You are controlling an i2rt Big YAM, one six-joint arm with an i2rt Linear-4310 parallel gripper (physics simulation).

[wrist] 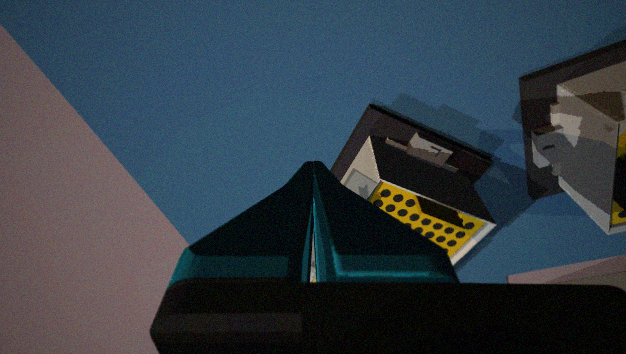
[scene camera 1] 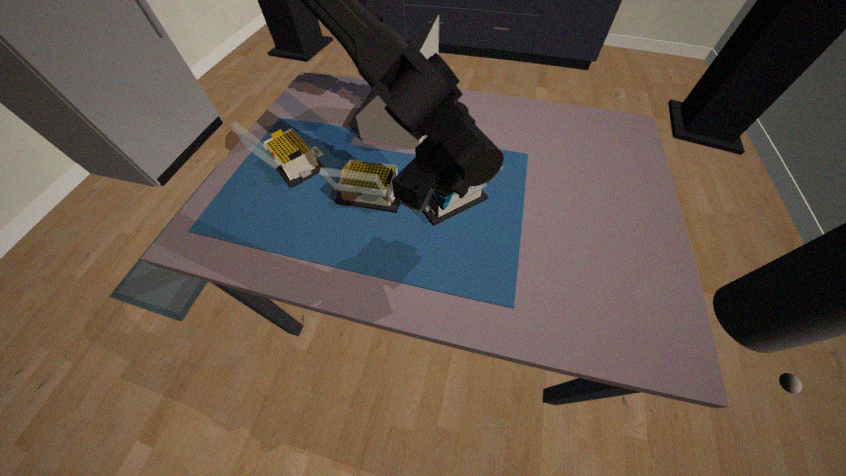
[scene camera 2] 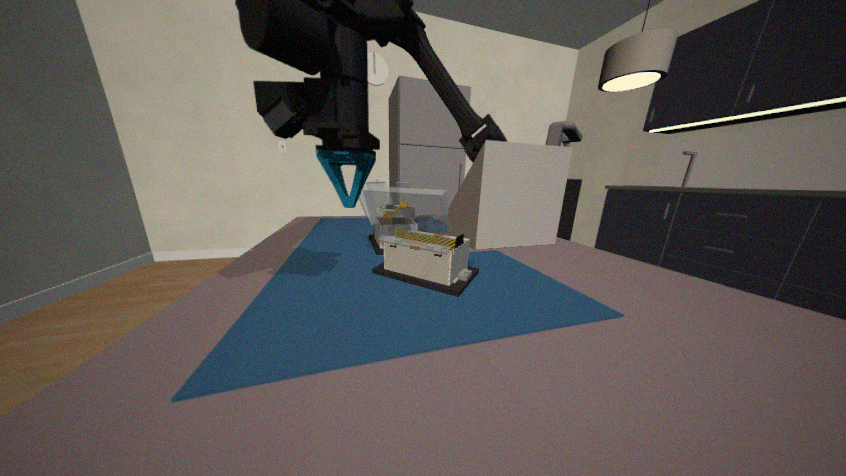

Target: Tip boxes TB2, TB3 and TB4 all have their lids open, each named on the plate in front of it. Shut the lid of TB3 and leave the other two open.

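Seen in the pictures: gripper, fingertip midpoint: (wrist: 313, 175) (scene camera 1: 444, 207) (scene camera 2: 349, 207); arm's base at its link origin: (scene camera 2: 503, 180).
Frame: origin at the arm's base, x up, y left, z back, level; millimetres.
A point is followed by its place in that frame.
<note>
Three white tip boxes with yellow racks stand on dark bases: a left one (scene camera 1: 288, 148) @[x -103, y -188, z -287 mm], a middle one (scene camera 1: 367, 177) @[x -17, y 111, z -376 mm] and a right one (scene camera 1: 464, 202) @[x -143, y 285, z -266 mm] (scene camera 2: 417, 260) @[x -124, y 281, z -272 mm], partly behind the arm in scene camera 1. Clear lids stand raised at the left (scene camera 1: 253, 140) @[x -81, y -274, z -310 mm] and middle box. A clear raised lid (scene camera 2: 408, 204) @[x -34, y 318, z -290 mm] shows behind the near box in scene camera 2; whose it is I cannot tell. The wrist view shows a box (wrist: 425, 185) @[x -113, y 213, z -302 mm] with its plate (wrist: 430, 148); the names are unreadable. My teal gripper (scene camera 1: 443, 199) @[x -45, y 269, z -371 mm] (scene camera 2: 350, 205) @[x -45, y 269, z -371 mm] (wrist: 313, 175) @[x -45, y 269, z -371 mm] is shut, empty, above and beside the right box.
The boxes stand on a blue mat (scene camera 1: 461, 260) @[x -161, y 325, z -406 mm] (scene camera 2: 331, 337) @[x -161, y 400, z -374 mm] (wrist: 200, 90) @[x -161, y 349, z -378 mm] on a pinkish table (scene camera 1: 603, 248) @[x -164, y 611, z -262 mm] (scene camera 2: 473, 402) @[x -164, y 482, z -254 mm] (wrist: 60, 200) @[x -164, y 509, z -310 mm]. Another box (wrist: 585, 145) @[x -123, y 117, z -305 mm] stands at the right edge of the wrist view. A tall pale panel (scene camera 1: 384, 124) @[x -98, y 11, z -121 mm] (scene camera 2: 520, 195) @[x -33, y 90, z 1 mm] stands behind the boxes.
</note>
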